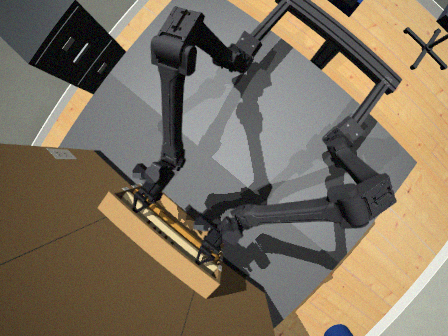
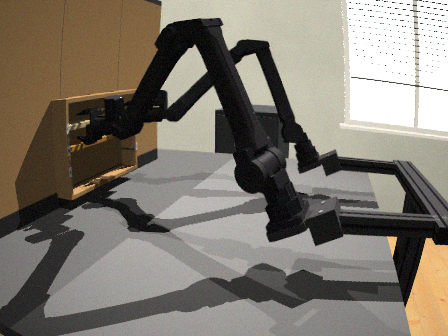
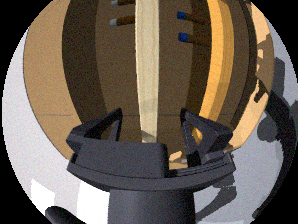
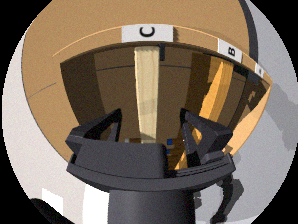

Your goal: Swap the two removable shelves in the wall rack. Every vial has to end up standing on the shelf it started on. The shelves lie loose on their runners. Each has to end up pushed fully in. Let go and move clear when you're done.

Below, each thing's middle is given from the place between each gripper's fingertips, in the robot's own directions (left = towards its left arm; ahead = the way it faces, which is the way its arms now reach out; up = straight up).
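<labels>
The pale shelf (image 1: 146, 214) is 1 cm ahead of my right hand and 15 cm to the left of it. The orange shelf (image 4: 210, 76) is 1 cm ahead of my right hand, 15 cm to the left of it and 7 cm below it. As for the wall rack (image 1: 112, 206), it is 2 cm ahead of my right hand, 15 cm to the left of it and 7 cm below it.
My left hand is 2 cm short of the pale shelf and 15 cm to the left of it. The orange shelf is 2 cm ahead of my left hand, 15 cm to the right of it and 7 cm below it. The wall rack is 2 cm ahead of my left hand, 15 cm to the right of it and 7 cm below it.
</labels>
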